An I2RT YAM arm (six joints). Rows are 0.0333 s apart.
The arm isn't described. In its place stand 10 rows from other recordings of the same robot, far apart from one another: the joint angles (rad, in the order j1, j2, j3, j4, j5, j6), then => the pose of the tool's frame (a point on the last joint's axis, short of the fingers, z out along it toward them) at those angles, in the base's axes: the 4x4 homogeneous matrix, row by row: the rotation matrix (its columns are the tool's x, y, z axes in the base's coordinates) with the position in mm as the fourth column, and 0 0 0 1 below.
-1.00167, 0.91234, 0.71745, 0.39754, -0.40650, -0.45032 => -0.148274 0.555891 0.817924 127.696; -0.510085 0.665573 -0.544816 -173.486; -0.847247 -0.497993 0.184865 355.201; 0 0 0 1
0.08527, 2.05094, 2.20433, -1.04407, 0.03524, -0.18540 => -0.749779 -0.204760 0.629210 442.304; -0.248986 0.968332 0.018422 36.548; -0.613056 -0.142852 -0.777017 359.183; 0 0 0 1
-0.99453, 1.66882, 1.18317, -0.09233, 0.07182, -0.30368 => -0.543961 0.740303 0.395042 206.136; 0.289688 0.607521 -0.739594 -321.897; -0.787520 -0.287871 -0.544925 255.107; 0 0 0 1
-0.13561, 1.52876, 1.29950, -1.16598, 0.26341, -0.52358 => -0.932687 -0.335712 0.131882 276.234; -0.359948 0.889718 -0.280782 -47.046; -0.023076 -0.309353 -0.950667 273.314; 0 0 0 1
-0.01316, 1.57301, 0.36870, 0.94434, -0.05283, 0.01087 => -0.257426 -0.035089 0.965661 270.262; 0.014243 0.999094 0.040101 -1.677; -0.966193 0.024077 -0.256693 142.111; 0 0 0 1
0.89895, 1.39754, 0.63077, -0.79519, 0.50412, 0.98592 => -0.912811 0.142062 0.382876 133.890; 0.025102 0.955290 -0.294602 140.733; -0.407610 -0.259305 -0.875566 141.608; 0 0 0 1
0.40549, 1.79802, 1.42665, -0.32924, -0.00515, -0.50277 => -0.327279 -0.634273 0.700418 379.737; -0.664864 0.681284 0.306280 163.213; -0.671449 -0.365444 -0.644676 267.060; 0 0 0 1
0.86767, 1.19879, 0.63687, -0.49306, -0.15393, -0.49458 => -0.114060 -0.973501 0.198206 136.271; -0.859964 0.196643 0.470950 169.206; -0.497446 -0.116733 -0.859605 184.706; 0 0 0 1
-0.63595, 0.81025, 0.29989, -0.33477, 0.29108, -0.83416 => -0.939243 0.039374 0.340986 116.900; -0.188584 0.770850 -0.608463 -99.003; -0.286807 -0.635799 -0.716590 156.567; 0 0 0 1
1.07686, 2.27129, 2.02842, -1.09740, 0.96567, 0.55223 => -0.608962 -0.108447 0.785751 245.734; -0.501492 0.820137 -0.275466 394.613; -0.614550 -0.561796 -0.553817 222.897; 0 0 0 1
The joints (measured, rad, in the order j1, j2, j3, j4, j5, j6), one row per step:
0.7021, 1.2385, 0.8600, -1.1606, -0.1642, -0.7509
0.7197, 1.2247, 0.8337, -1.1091, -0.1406, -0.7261
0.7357, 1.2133, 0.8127, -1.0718, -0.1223, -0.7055
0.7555, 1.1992, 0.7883, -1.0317, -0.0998, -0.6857
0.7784, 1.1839, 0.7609, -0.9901, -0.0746, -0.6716
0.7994, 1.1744, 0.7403, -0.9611, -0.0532, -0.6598
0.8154, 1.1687, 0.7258, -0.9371, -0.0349, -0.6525
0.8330, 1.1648, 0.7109, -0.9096, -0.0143, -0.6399
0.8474, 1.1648, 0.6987, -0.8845, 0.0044, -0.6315
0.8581, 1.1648, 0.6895, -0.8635, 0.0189, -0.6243
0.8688, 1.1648, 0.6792, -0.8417, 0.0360, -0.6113
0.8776, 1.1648, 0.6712, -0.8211, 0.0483, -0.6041
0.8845, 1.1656, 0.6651, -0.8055, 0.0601, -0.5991
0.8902, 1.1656, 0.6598, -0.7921, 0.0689, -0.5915
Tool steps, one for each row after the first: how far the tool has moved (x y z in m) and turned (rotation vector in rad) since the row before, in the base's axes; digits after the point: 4 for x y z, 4 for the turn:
-0.0014, 0.0020, -0.0042, 0.0061, -0.0413, -0.0081
-0.0018, 0.0016, -0.0033, 0.0043, -0.0296, -0.0059
-0.0025, 0.0016, -0.0036, 0.0039, -0.0339, -0.0023
-0.0032, 0.0016, -0.0041, 0.0031, -0.0363, 0.0054
-0.0029, 0.0015, -0.0034, -0.0013, -0.0257, 0.0058
-0.0018, 0.0014, -0.0025, -0.0008, -0.0223, 0.0055
-0.0017, 0.0019, -0.0028, -0.0001, -0.0240, 0.0012
-0.0010, 0.0019, -0.0027, -0.0014, -0.0209, 0.0022
-0.0006, 0.0015, -0.0020, 0.0007, -0.0172, 0.0004
-0.0007, 0.0014, -0.0022, 0.0002, -0.0180, -0.0060
-0.0004, 0.0014, -0.0016, 0.0034, -0.0161, -0.0012
-0.0002, 0.0011, -0.0013, 0.0005, -0.0135, -0.0010
-0.0003, 0.0009, -0.0010, 0.0026, -0.0104, -0.0039

